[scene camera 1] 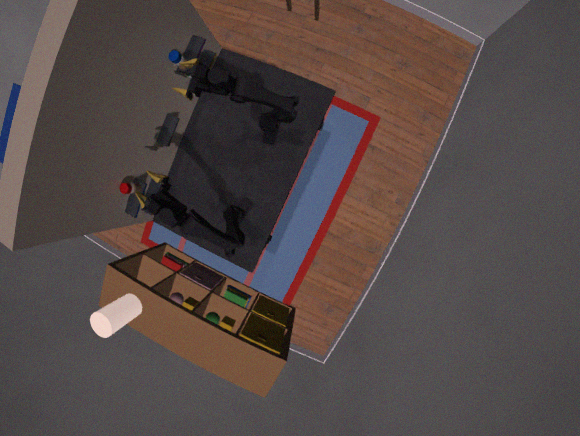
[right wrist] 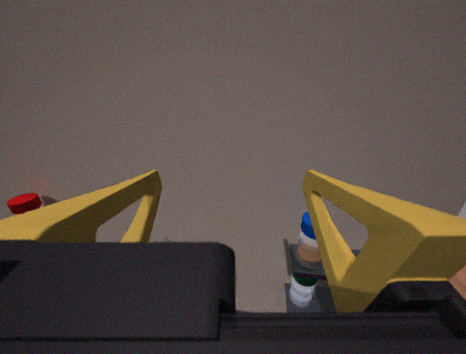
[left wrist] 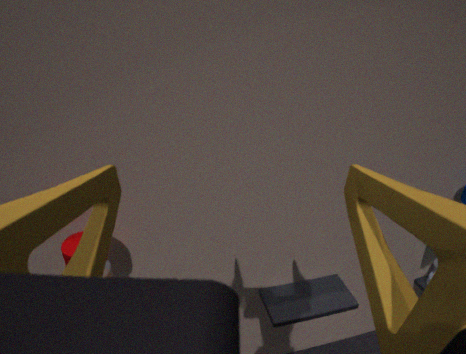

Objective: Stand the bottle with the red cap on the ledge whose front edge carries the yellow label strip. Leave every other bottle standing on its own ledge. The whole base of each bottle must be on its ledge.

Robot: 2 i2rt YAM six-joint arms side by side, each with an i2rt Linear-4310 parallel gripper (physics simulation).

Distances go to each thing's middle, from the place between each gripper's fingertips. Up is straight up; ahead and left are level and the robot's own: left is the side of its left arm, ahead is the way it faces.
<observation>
I see my right gripper 24 cm above the blue-capped bottle (right wrist: pixel 307 253), 21 cm short of it and 14 cm to the left of it. Round my right hand: green-capped bottle (right wrist: pixel 301 291) 38 cm below, 21 cm ahead, 14 cm to the right.
Now: left hand 21 cm short of the blue-capped bottle, 55 cm to the left of it and 25 cm above it. From my left hand the other things lie so: green-capped bottle 22 cm ahead, 55 cm to the right, 39 cm below.
</observation>
